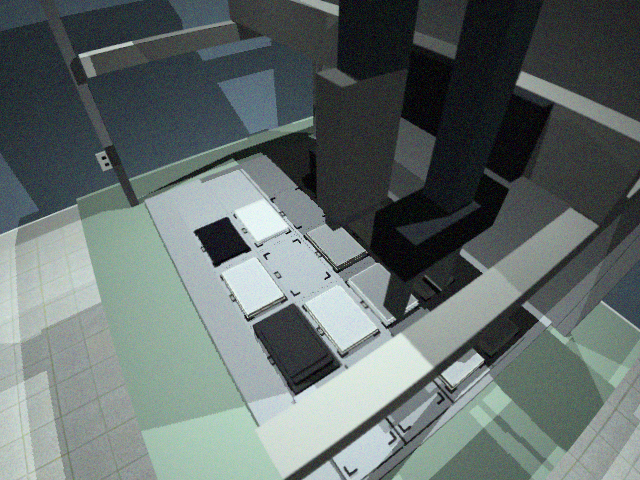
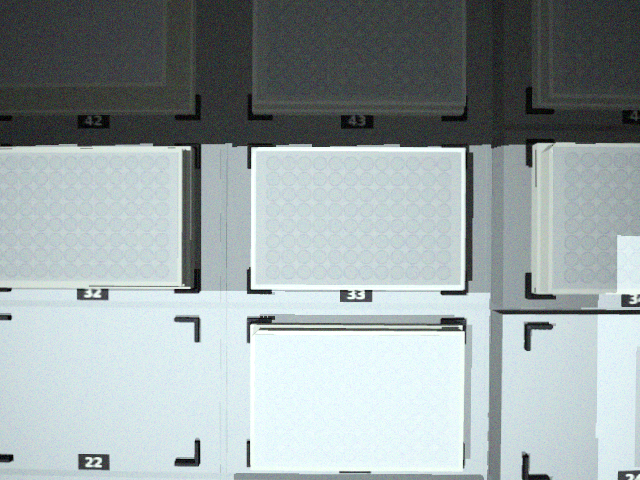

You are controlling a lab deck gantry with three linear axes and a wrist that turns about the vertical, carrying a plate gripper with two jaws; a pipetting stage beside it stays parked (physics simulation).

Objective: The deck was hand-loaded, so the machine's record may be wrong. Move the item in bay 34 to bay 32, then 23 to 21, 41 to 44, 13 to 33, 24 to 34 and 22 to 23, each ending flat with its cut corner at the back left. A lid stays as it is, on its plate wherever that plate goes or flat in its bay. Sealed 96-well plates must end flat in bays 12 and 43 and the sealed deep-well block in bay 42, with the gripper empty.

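Frame: origin at the robot's base, x ahead, y left, z up, level; metres.
Seen in the pictures: gripper, fingertip midpoint: (image 1: 413, 298); robot's base at its link origin: (image 1: 195, 232).
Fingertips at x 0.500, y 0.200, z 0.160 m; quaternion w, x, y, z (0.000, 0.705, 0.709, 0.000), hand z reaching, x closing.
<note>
Offsets run from my fingertips to a thing's top centre. "pt": to the spot under its first point.
My gripper (image 1: 419, 297) hangs high over the back rows with its jaws apart and no plate between them; the far jaw is dim. A pale plate {0.109 m back, 0.050 m right, 0.146 m down} (image 1: 341, 319) (image 2: 356, 400) lies flat in bay 23, its cut corner seemingly at the back left. Bay 22 {pt 0.269 m back, 0.048 m right, 0.160 m down} (image 1: 297, 266) (image 2: 93, 387) is empty. A plate {0.109 m back, 0.057 m left, 0.146 m down} (image 2: 356, 219) (image 1: 369, 284) lies in bay 33, another {0.272 m back, 0.057 m left, 0.146 m down} (image 2: 93, 217) (image 1: 336, 245) in bay 32, and one {0.056 m ahead, 0.057 m left, 0.131 m down} (image 2: 584, 206) (image 1: 462, 367) in bay 34. A plate {0.108 m back, 0.164 m left, 0.146 m down} (image 2: 356, 56) lies in shadowed bay 43. Bay 42's block {0.272 m back, 0.164 m left, 0.118 m down} (image 2: 82, 41) is partly cut off.
A dark stepped item {0.104 m back, 0.156 m right, 0.129 m down} (image 1: 297, 346) sits in bay 13, a white plate {0.272 m back, 0.157 m right, 0.146 m down} (image 1: 253, 286) in bay 12, a black item {0.436 m back, 0.157 m right, 0.152 m down} (image 1: 222, 240) in bay 11 and a white plate {0.436 m back, 0.050 m right, 0.144 m down} (image 1: 261, 221) in bay 21. The parked pipetting stage (image 1: 359, 149) stands behind. A pale rail (image 1: 361, 397) crosses in front.
</note>
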